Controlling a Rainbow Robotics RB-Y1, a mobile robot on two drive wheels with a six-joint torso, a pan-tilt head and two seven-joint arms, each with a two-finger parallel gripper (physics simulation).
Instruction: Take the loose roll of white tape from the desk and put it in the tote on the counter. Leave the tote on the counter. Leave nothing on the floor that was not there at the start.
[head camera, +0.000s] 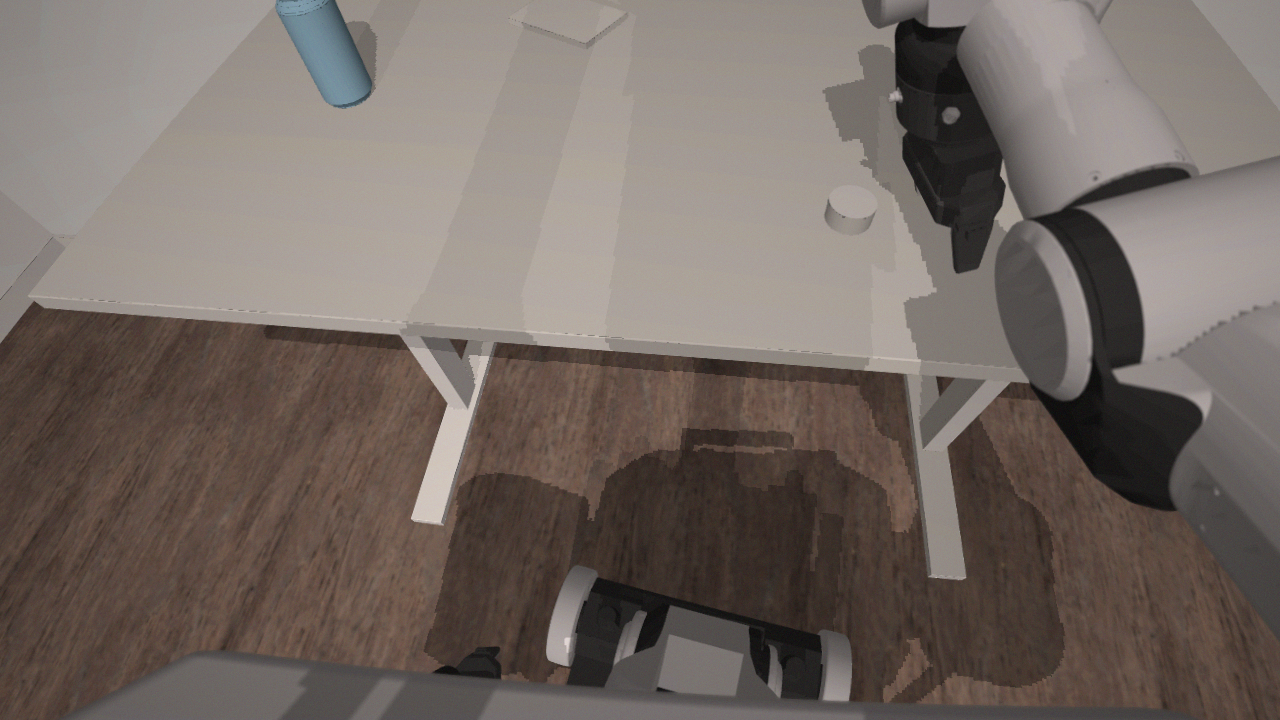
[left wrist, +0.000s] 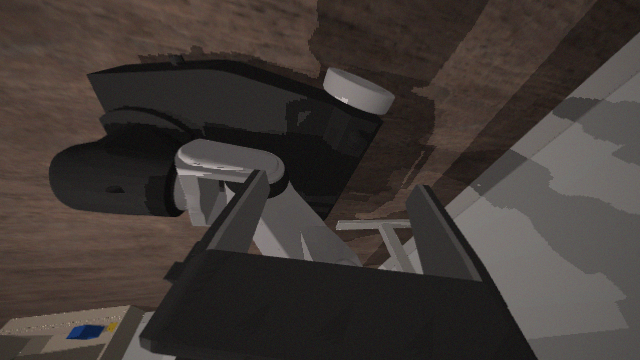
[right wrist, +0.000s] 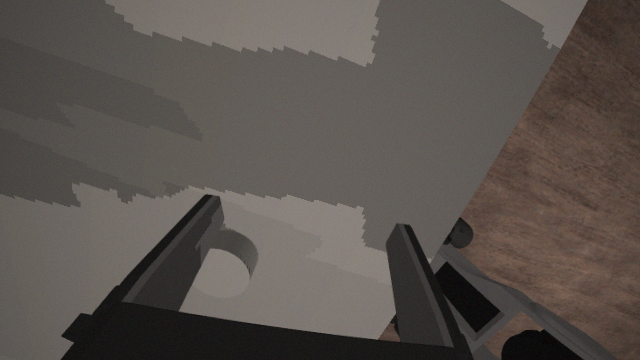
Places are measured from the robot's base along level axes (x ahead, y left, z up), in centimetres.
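Pixels of known places: left gripper, fingertip midpoint: (left wrist: 337, 186); right gripper, fingertip midpoint: (head camera: 945, 227) (right wrist: 307, 220).
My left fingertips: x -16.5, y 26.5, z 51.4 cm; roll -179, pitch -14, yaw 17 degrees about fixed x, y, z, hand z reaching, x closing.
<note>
Ahead of a thing's pixels: the offset from my left fingertips to its middle. "pt": to the spot under its first point. Level surfaces: height alone.
The white tape roll @(dx +53.7, dy -32.1, dz +44.9 cm) (head camera: 850, 210) (right wrist: 222, 274) lies flat on the white desk @(dz +43.7 cm) (head camera: 716, 250) (right wrist: 325, 125), toward its front edge. My right gripper (head camera: 970, 255) (right wrist: 307, 220) is open and empty. It is above the desk, to the right of the roll in the head view. In the right wrist view the roll shows beyond the left-hand finger, which covers part of it. My left gripper (left wrist: 337, 186) is open and empty, away from the roll, with the robot's own base and floor behind it. I cannot identify the tote or the counter in these views.
A blue cylinder @(dx +64.0, dy +36.1, dz +51.9 cm) (head camera: 329, 58) stands at the desk's back left. A flat pale square @(pt dx +85.7, dy +10.1, dz +44.7 cm) (head camera: 572, 21) lies at the back. Desk legs (head camera: 447, 461) (head camera: 941, 510) stand in front of my base. A beige open structure (left wrist: 117, 332) holding a blue item (left wrist: 86, 332) shows at the lower left.
</note>
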